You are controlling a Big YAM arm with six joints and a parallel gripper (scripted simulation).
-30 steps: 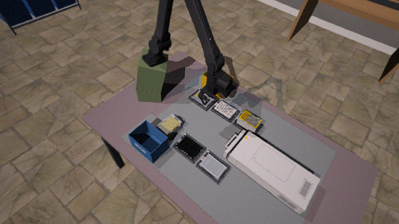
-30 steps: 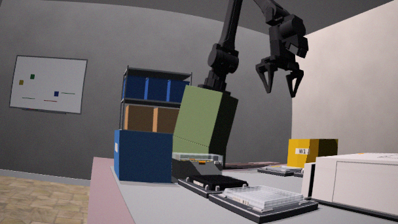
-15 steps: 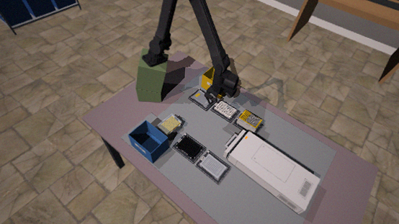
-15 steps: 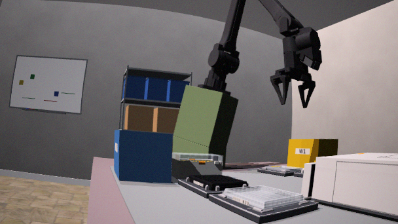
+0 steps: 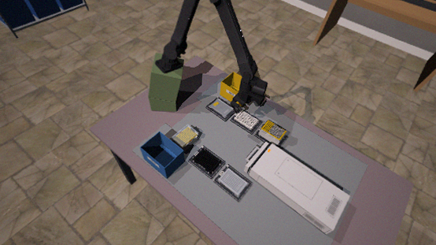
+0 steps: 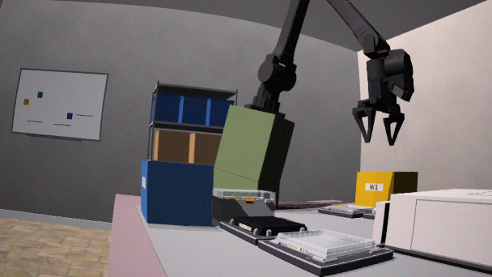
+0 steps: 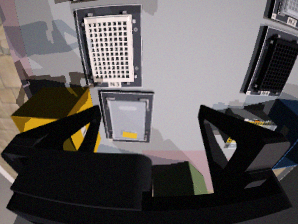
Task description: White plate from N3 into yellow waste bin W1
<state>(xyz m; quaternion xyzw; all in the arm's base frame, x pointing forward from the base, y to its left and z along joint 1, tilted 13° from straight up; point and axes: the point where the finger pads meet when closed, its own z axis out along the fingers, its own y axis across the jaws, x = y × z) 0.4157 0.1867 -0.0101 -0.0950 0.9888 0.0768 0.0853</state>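
Now: the white plate 17 cm below my hand, 8 cm to the left of it and 1 cm ahead of it. The rest, counted from my hand: grey lidded plate: 17 cm below, 16 cm behind, 2 cm to the left; then yellow tip box: 17 cm ahead, 14 cm below, 11 cm to the left; then dark nest N3: 19 cm below, 8 cm to the left, 1 cm ahead.
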